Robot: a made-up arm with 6 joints. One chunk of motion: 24 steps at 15 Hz.
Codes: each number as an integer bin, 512 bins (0 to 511) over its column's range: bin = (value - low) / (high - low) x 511, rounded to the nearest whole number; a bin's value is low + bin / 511 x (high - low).
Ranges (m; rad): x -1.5..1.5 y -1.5..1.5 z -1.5..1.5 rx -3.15..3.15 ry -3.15..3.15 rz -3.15..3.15
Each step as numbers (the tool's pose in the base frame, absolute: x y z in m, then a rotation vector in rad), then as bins.
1 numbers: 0.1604 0.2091 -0.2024 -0.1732 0.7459 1.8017
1 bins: 283 291 221 241 316 402
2 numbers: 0.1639 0.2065 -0.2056 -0.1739 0.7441 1.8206
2 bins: 283 291 220 241 316 403
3 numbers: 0.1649 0.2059 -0.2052 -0.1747 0.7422 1.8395
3 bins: 284 291 221 241 316 405
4 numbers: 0.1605 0.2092 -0.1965 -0.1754 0.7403 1.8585
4 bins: 283 291 222 241 316 406
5 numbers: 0.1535 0.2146 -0.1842 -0.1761 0.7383 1.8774
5 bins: 282 292 224 241 315 408
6 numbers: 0.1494 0.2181 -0.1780 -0.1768 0.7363 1.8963
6 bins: 281 293 225 241 315 409
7 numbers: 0.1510 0.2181 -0.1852 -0.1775 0.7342 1.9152
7 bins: 281 293 224 241 315 411
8 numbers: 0.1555 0.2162 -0.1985 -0.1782 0.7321 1.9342
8 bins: 282 292 222 241 315 412
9 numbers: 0.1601 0.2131 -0.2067 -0.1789 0.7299 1.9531
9 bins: 283 292 220 241 315 414
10 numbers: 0.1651 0.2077 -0.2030 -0.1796 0.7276 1.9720
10 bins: 284 291 221 241 315 415
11 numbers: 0.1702 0.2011 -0.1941 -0.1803 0.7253 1.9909
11 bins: 284 290 222 241 314 417
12 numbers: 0.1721 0.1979 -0.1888 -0.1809 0.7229 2.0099
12 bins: 285 289 223 241 314 419
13 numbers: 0.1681 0.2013 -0.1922 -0.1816 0.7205 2.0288
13 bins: 284 290 223 241 314 420
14 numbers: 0.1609 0.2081 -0.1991 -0.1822 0.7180 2.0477
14 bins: 283 291 222 241 314 422
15 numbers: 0.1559 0.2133 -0.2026 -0.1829 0.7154 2.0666
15 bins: 282 292 221 241 314 423
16 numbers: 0.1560 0.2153 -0.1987 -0.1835 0.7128 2.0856
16 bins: 282 292 222 241 313 425
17 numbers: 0.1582 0.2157 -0.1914 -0.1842 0.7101 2.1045
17 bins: 282 292 223 241 313 426
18 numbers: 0.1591 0.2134 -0.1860 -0.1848 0.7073 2.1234
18 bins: 283 292 224 241 313 428
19 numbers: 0.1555 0.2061 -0.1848 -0.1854 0.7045 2.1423
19 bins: 282 291 224 240 313 429
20 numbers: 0.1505 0.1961 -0.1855 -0.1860 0.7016 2.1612
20 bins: 281 289 224 240 312 431
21 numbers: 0.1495 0.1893 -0.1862 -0.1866 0.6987 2.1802
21 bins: 281 288 224 240 312 432
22 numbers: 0.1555 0.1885 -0.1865 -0.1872 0.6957 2.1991
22 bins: 282 288 224 240 312 434
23 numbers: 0.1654 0.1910 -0.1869 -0.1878 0.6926 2.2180
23 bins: 284 288 224 240 312 435
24 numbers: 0.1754 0.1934 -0.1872 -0.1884 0.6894 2.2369
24 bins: 285 288 224 240 311 437
